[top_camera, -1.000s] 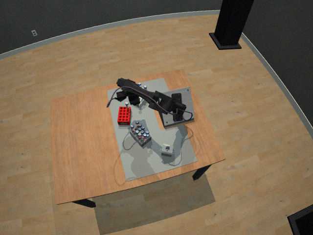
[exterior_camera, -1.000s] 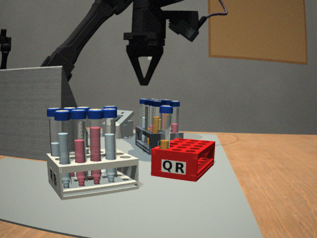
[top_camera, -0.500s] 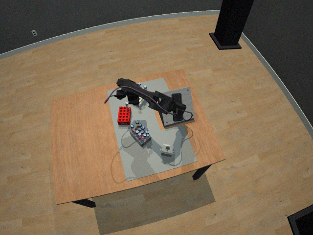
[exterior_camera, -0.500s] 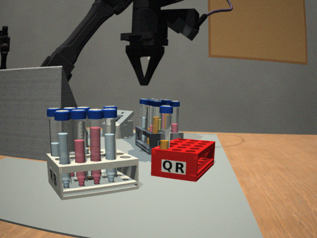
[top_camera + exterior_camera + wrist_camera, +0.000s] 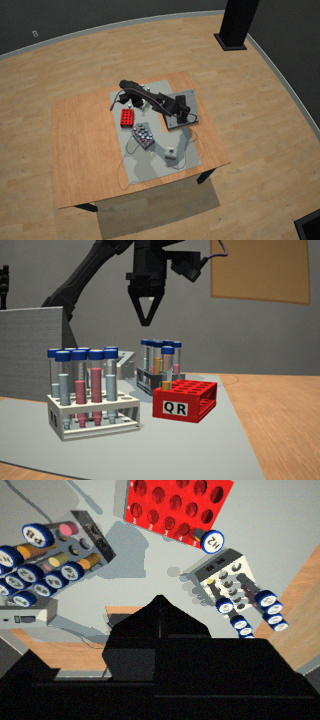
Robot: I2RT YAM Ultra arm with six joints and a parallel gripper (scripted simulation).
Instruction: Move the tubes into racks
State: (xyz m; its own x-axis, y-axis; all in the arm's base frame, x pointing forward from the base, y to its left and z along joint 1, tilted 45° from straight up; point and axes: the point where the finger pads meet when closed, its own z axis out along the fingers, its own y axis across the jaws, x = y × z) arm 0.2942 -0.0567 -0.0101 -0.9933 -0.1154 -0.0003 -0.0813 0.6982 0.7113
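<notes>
Now: hand 31 cm to the right of the done button box, 16 cm past it and 12 cm above it. Round my hand: red rack QR: 14 cm below, 9 cm ahead, 1 cm to the right; white rack RB: 16 cm to the right, 14 cm below, 5 cm behind; grey rack RA: 17 cm to the left, 14 cm below.
</notes>
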